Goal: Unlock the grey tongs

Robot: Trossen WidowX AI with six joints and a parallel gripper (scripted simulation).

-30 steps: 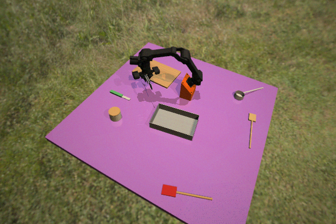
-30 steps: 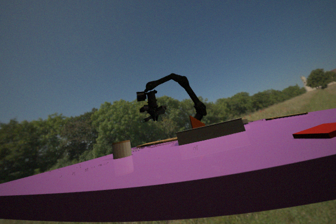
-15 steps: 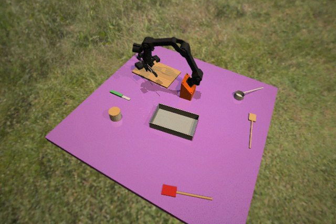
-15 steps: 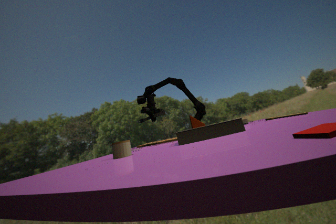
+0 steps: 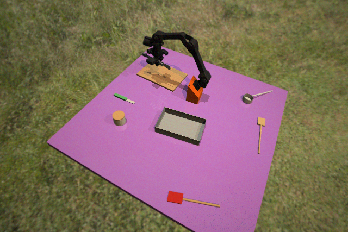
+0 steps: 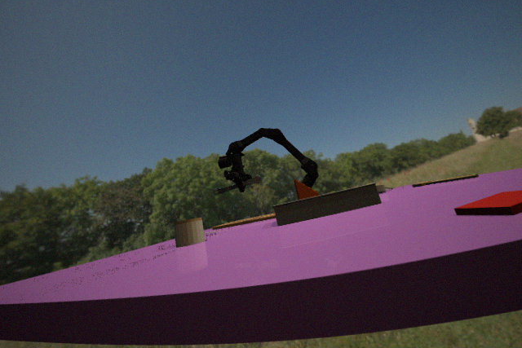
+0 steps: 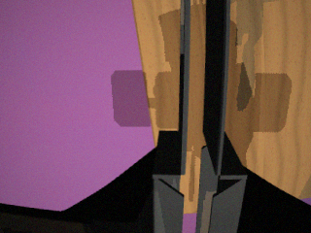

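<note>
Right now the wooden board is 160 mm below my gripper tip, 90 mm behind it and 10 mm to the right of it. From my gripper tip the other things lie so: grey roasting tin (360 mm to the left, 330 mm ahead, 130 mm below); cork-lidded jar (480 mm ahead, 130 mm below, 30 mm to the right); green-handled knife (290 mm ahead, 160 mm below, 110 mm to the right).
</note>
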